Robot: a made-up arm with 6 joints. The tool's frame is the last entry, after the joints. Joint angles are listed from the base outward.
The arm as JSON. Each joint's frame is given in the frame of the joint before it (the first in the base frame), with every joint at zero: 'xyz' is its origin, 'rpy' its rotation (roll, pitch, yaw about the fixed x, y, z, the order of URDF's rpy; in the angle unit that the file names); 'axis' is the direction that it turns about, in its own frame. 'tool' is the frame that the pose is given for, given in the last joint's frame.
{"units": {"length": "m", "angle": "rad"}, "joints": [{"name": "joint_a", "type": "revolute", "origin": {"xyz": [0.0, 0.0, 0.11], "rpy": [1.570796, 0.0, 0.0]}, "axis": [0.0, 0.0, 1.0]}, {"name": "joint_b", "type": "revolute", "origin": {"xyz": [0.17, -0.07, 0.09], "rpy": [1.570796, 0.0, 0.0]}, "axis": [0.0, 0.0, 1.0]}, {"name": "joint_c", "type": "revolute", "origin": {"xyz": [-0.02, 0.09, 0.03], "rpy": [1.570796, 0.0, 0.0]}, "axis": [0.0, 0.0, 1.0]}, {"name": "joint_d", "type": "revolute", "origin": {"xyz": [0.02, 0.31, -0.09], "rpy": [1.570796, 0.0, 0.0]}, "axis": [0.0, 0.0, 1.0]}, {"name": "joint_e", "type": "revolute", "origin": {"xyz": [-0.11, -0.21, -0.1], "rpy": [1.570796, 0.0, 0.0]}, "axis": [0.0, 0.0, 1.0]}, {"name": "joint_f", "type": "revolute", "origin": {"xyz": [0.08, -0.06, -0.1], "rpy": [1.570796, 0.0, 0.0]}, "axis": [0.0, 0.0, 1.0]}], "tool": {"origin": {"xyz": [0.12, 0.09, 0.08], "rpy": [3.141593, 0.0, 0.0]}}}
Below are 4 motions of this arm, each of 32 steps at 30 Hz.
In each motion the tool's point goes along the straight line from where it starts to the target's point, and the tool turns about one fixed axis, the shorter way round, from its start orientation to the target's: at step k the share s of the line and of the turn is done. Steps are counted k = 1, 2, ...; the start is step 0. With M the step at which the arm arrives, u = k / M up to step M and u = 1 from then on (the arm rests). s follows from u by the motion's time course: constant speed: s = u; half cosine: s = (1 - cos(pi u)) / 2; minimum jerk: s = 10 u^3 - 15 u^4 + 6 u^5.
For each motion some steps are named. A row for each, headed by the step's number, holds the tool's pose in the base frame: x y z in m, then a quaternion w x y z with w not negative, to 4 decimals.
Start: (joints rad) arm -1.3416 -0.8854 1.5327 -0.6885 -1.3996 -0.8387
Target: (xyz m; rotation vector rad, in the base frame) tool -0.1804 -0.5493 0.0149 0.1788 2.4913 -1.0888
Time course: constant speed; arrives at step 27
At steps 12, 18, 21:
12: -0.0660 -0.6271 0.1729 0.0960 0.0425 -0.9664 0.2345
18: -0.1118 -0.5960 0.1097 0.0259 0.0003 0.9529 -0.3021
21: -0.1347 -0.5804 0.0781 0.0868 0.0217 0.9385 -0.3336

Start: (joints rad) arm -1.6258 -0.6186 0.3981 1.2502 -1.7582 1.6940
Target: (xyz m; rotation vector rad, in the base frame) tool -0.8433 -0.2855 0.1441 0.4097 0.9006 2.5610
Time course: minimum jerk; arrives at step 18
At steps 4, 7, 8, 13, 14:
4: -0.5385 -0.4769 -0.2598 0.4102 -0.3709 0.3761 0.7434
7: -0.6118 -0.4309 -0.1627 0.3697 -0.2518 0.3749 0.8120
8: -0.6442 -0.4106 -0.1197 0.3493 -0.1973 0.3719 0.8371
13: -0.7988 -0.3135 0.0851 0.2344 0.0695 0.3374 0.9090
14: -0.8181 -0.3013 0.1107 0.2183 0.1029 0.3309 0.9123

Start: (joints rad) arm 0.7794 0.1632 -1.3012 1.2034 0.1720 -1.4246
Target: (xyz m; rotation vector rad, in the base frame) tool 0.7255 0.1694 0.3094 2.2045 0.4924 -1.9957
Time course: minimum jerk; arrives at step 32
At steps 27, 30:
27: 0.7213 0.1566 0.3131 0.0579 0.7344 0.1656 -0.6556
30: 0.7252 0.1684 0.3097 0.0632 0.7302 0.1632 -0.6604

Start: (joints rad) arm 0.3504 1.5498 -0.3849 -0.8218 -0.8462 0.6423
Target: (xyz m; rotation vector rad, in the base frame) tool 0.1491 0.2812 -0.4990 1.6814 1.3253 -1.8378
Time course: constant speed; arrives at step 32
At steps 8, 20, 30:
8: 0.1694 0.0252 -0.5907 0.1416 0.5029 0.1702 -0.8355
20: 0.1593 0.1532 -0.5449 0.1530 0.5547 0.3223 -0.7517
30: 0.1508 0.2599 -0.5066 0.1586 0.5840 0.4411 -0.6627

